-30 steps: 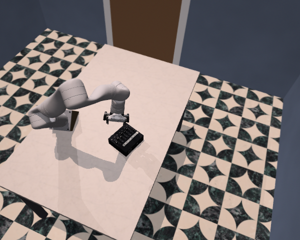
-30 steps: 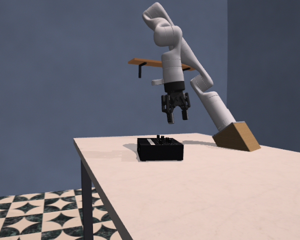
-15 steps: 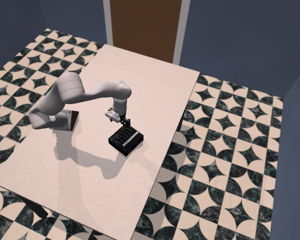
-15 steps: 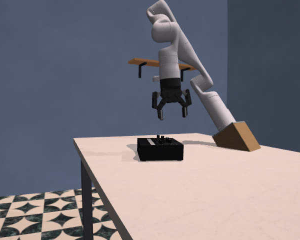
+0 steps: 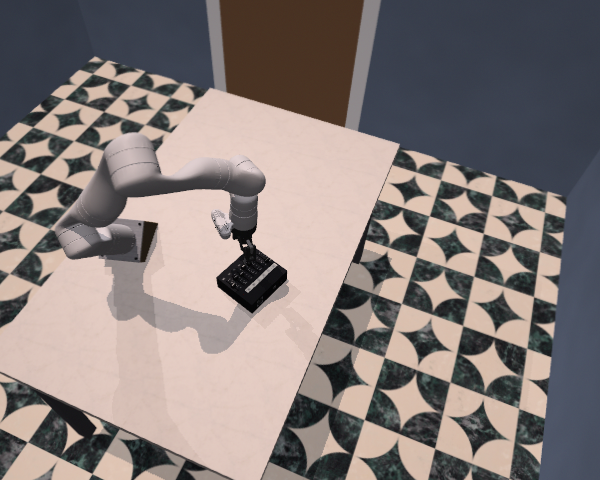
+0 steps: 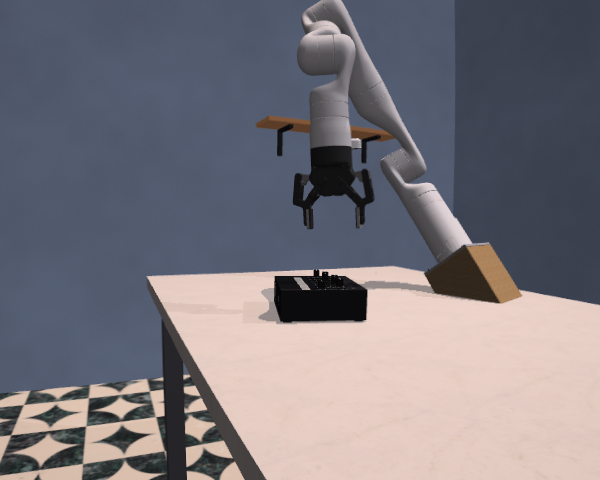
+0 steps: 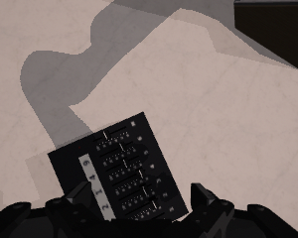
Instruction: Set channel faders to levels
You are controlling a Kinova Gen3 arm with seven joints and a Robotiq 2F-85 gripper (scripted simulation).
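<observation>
Now: hand 9 cm above the channel 1 cap, 6 cm short of it and 5 cm to the right of it. Also, from my hand: channel 5 cap 9 cm below, 2 cm to the right; then channel 4 cap 9 cm below; then channel 3 cap 9 cm below, 2 cm to the left, 1 cm ahead.
</observation>
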